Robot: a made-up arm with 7 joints. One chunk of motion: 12 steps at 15 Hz.
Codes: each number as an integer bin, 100 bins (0 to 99) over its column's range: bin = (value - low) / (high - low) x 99, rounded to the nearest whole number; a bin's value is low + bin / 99 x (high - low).
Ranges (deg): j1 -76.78..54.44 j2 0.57..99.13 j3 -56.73..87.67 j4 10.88..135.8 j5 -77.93..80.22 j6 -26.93..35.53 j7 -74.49..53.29
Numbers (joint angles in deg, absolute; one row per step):
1: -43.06 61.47 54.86 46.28 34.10 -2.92 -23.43
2: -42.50 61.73 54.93 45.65 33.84 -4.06 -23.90
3: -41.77 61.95 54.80 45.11 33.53 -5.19 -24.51
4: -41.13 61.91 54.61 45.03 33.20 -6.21 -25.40
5: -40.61 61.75 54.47 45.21 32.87 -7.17 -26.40
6: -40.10 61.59 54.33 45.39 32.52 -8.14 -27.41
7: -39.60 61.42 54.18 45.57 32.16 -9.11 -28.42
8: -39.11 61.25 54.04 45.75 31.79 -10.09 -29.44
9: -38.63 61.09 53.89 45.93 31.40 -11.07 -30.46
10: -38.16 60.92 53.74 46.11 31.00 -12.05 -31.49
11: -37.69 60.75 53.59 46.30 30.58 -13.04 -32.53
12: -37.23 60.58 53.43 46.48 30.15 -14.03 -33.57
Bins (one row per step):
1: 25 61 77 28 70 38 40
2: 26 61 77 28 70 36 39
3: 26 62 76 27 70 34 39
4: 27 62 76 27 70 33 38
5: 27 61 76 27 69 31 37
6: 28 61 76 27 69 30 36
7: 28 61 76 27 69 28 36
8: 28 61 76 28 69 27 35
9: 29 61 76 28 68 25 34
10: 29 61 76 28 68 24 33
11: 29 60 76 28 68 22 33
12: 30 60 76 28 68 20 32

